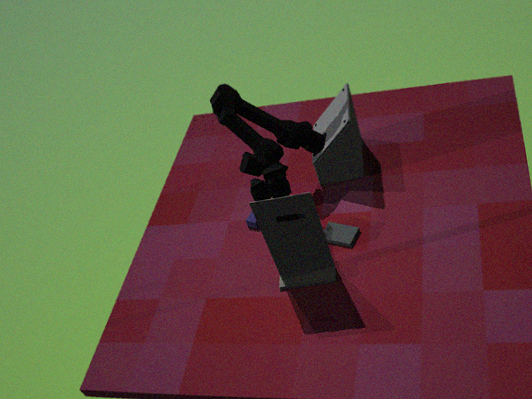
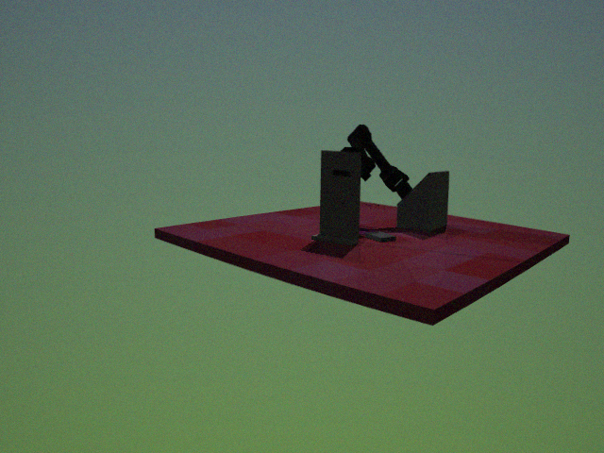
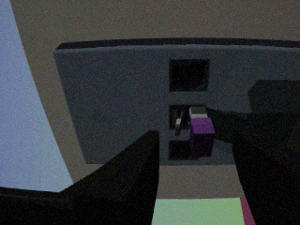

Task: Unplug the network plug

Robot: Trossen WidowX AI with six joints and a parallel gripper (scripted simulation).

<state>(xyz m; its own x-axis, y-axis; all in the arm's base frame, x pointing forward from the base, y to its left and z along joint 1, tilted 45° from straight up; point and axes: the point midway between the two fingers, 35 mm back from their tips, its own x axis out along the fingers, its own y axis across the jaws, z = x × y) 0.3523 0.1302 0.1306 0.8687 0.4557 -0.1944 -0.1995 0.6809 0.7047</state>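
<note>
Now: gripper tip 10 mm short of the purple network plug. The rest, counted from my gripper tip: purple marked square (240 mm below, 160 mm behind, 80 mm to the right); then grey upright panel (90 mm below, 30 mm ahead, 10 mm to the left); then flat grey slab (230 mm below, 120 mm behind, 80 mm to the left).
</note>
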